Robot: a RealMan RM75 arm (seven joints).
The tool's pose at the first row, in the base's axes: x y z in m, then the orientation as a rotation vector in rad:
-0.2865, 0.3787, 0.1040, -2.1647, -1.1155, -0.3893
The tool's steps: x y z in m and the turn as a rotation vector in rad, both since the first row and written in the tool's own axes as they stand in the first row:
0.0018, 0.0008, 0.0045, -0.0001, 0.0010, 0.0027
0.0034, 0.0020, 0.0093, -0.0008, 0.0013, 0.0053
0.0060, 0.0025, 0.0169, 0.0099, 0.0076, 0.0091
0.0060, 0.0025, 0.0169, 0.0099, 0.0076, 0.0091
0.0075, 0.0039, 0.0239, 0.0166, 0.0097, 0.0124
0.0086, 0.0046, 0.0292, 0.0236, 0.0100, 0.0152
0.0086, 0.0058, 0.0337, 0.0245, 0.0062, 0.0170
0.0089, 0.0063, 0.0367, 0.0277, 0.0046, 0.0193
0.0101, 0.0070, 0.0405, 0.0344, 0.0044, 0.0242
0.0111, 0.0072, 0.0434, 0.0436, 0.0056, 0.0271
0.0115, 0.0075, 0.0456, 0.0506, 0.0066, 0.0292
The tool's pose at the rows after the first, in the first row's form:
-0.2850, 0.3825, 0.1013, -2.1657, -1.1119, -0.3892
-0.2832, 0.3862, 0.0981, -2.1674, -1.1089, -0.3888
-0.2815, 0.3927, 0.0937, -2.1572, -1.1008, -0.3868
-0.2815, 0.3927, 0.0937, -2.1572, -1.1008, -0.3868
-0.2798, 0.3978, 0.0887, -2.1521, -1.0958, -0.3833
-0.2788, 0.4018, 0.0851, -2.1472, -1.0923, -0.3779
-0.2780, 0.4043, 0.0813, -2.1488, -1.0923, -0.3726
-0.2775, 0.4063, 0.0790, -2.1478, -1.0905, -0.3679
-0.2764, 0.4093, 0.0766, -2.1443, -1.0849, -0.3613
-0.2757, 0.4118, 0.0749, -2.1371, -1.0807, -0.3555
-0.2753, 0.4134, 0.0734, -2.1316, -1.0776, -0.3512

